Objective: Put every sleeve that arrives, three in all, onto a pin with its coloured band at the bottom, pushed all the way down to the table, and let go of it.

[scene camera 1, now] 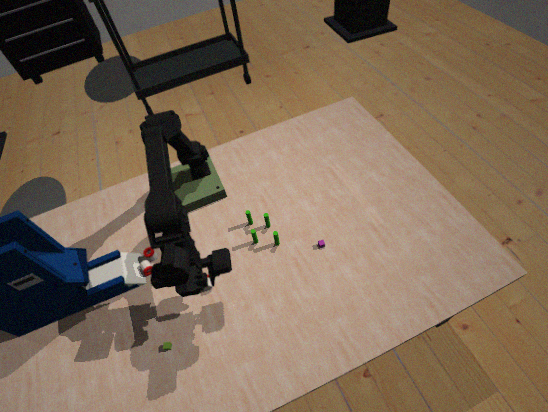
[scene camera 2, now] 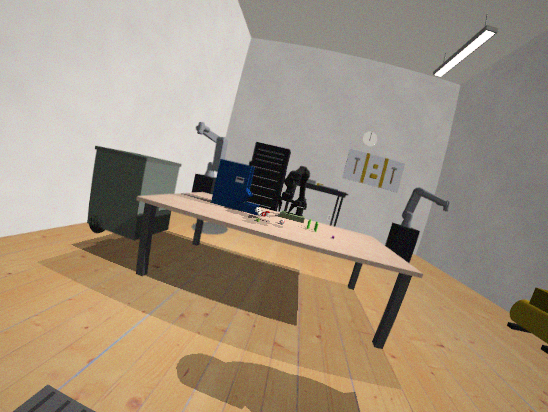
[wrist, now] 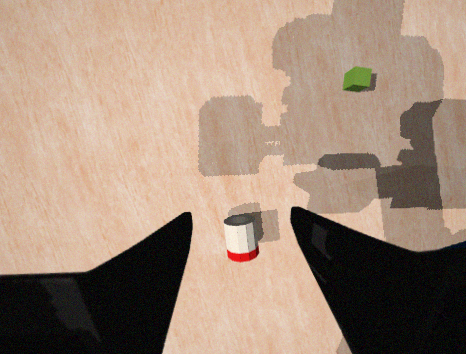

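Observation:
One white sleeve with a red band (wrist: pixel 241 239) (scene camera 1: pixel 210 283) (scene camera 2: pixel 281 222) lies on its side on the table, its unbanded open end away from the wrist camera and its band nearer. The arm hides part of it in scene camera 1. My gripper (wrist: pixel 241 216) (scene camera 1: pixel 190 280) is open and empty above it; in the wrist view the sleeve shows between the fingertips, well below them. Two more sleeves (scene camera 1: pixel 148 252) (scene camera 1: pixel 146 265) are at the chute's outlet, red ends showing. Four bare green pins (scene camera 1: pixel 249 218) (scene camera 1: pixel 267 220) (scene camera 1: pixel 254 236) (scene camera 1: pixel 276 238) stand upright in a group.
The blue chute (scene camera 1: pixel 42 285) (scene camera 2: pixel 232 182) stands left, its pale tray (scene camera 1: pixel 107 274) reaching towards the arm. A green cube (scene camera 1: pixel 167 346) (wrist: pixel 357 79) lies near the front. A purple cube (scene camera 1: pixel 321 244) (scene camera 2: pixel 333 237) lies right of the pins. The arm's green base (scene camera 1: pixel 212 192) is behind.

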